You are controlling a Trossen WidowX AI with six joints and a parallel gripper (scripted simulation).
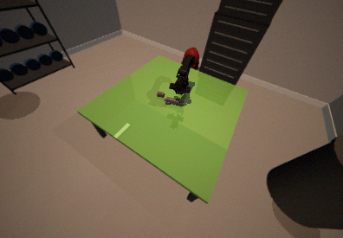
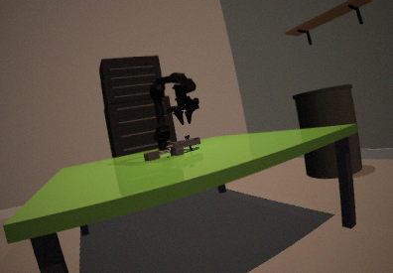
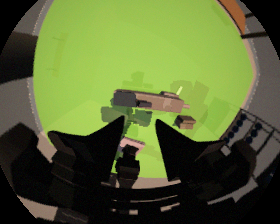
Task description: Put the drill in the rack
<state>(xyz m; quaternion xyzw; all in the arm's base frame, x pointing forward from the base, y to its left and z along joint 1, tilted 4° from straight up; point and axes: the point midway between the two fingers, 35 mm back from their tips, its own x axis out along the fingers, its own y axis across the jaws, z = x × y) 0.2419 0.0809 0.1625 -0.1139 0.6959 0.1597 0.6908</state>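
My gripper tip is 9 cm above the tan drill, 8 cm to the left of it and 4 cm short of it. The rest, counted from my gripper tip: grey block: 10 cm below, 3 cm to the right, 2 cm ahead.
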